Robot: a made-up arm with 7 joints. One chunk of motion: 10 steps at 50 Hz.
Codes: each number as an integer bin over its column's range. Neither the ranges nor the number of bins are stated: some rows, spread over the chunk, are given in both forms.
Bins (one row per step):
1: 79 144 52 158 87 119 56
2: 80 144 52 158 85 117 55
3: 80 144 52 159 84 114 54
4: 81 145 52 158 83 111 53
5: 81 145 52 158 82 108 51
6: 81 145 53 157 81 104 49
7: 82 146 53 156 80 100 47
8: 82 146 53 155 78 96 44
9: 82 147 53 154 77 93 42
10: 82 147 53 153 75 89 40
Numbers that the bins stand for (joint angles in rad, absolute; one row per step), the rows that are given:
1: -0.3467 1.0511 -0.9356 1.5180 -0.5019 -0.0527 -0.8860
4: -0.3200 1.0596 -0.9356 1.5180 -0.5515 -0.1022 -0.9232
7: -0.3067 1.0682 -0.9232 1.4988 -0.5886 -0.1704 -0.9976
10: -0.3067 1.0767 -0.9232 1.4700 -0.6506 -0.2385 -1.0843
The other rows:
2: -0.3333 1.0511 -0.9356 1.5180 -0.5267 -0.0651 -0.8984
3: -0.3333 1.0511 -0.9356 1.5276 -0.5391 -0.0836 -0.9108
5: -0.3200 1.0596 -0.9356 1.5180 -0.5638 -0.1208 -0.9480
6: -0.3200 1.0596 -0.9232 1.5084 -0.5762 -0.1456 -0.9728
8: -0.3067 1.0682 -0.9232 1.4892 -0.6134 -0.1952 -1.0347
9: -0.3067 1.0767 -0.9232 1.4796 -0.6258 -0.2138 -1.0595

